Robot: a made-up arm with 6 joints.
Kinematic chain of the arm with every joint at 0, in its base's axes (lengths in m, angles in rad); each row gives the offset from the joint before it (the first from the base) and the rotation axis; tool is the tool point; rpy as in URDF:
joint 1: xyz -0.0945 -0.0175 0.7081 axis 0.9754 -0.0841 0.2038
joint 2: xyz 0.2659 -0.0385 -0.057 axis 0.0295 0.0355 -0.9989
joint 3: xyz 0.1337 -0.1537 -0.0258 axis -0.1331 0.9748 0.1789
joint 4: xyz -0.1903 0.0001 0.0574 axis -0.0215 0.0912 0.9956
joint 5: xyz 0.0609 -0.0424 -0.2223 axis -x
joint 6: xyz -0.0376 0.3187 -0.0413 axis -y
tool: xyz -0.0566 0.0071 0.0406 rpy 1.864 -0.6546 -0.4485
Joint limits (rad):
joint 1: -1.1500..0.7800
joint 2: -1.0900..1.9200
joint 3: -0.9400..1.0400
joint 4: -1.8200..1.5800
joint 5: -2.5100..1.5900
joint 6: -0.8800..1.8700
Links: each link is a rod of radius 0.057 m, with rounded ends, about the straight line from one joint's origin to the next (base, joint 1, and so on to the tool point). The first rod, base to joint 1, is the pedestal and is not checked.
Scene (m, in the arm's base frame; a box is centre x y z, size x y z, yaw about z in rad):
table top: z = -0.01
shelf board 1: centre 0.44 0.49 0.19 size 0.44 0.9 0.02 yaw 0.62
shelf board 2: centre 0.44 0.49 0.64 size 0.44 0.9 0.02 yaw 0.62
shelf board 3: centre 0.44 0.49 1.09 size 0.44 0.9 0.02 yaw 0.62
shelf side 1: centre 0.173 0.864 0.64 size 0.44 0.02 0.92 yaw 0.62
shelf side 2: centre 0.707 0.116 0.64 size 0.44 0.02 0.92 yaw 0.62
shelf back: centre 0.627 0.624 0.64 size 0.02 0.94 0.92 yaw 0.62
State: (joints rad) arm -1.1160 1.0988 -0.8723 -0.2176 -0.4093 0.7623
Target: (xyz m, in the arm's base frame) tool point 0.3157 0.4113 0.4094
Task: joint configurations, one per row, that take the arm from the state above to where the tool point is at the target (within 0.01 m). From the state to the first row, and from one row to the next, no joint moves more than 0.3 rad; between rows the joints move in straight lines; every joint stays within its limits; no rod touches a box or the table.
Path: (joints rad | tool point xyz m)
1: -0.8451 0.9999 -0.8667 -0.1178 -0.3186 0.7852 | 0.3263 -0.3124 0.5582
2: -0.5743 0.9010 -0.8610 -0.0181 -0.2279 0.8080 | 0.3499 -0.2444 0.4514
3: -0.3034 0.8021 -0.8554 0.0817 -0.1371 0.8309 | 0.3643 -0.1388 0.3669
4: -0.0326 0.7032 -0.8497 0.1814 -0.0464 0.8538 | 0.3677 -0.0064 0.3166
5: 0.2383 0.6043 -0.8441 0.2812 0.0443 0.8766 | 0.3597 0.1386 0.3069
6: 0.5091 0.5054 -0.8385 0.3809 0.1350 0.8995 | 0.3415 0.2819 0.3389
7: 0.7800 0.4065 -0.8328 0.4807 0.2257 0.9223 | 0.3157 0.4113 0.4094

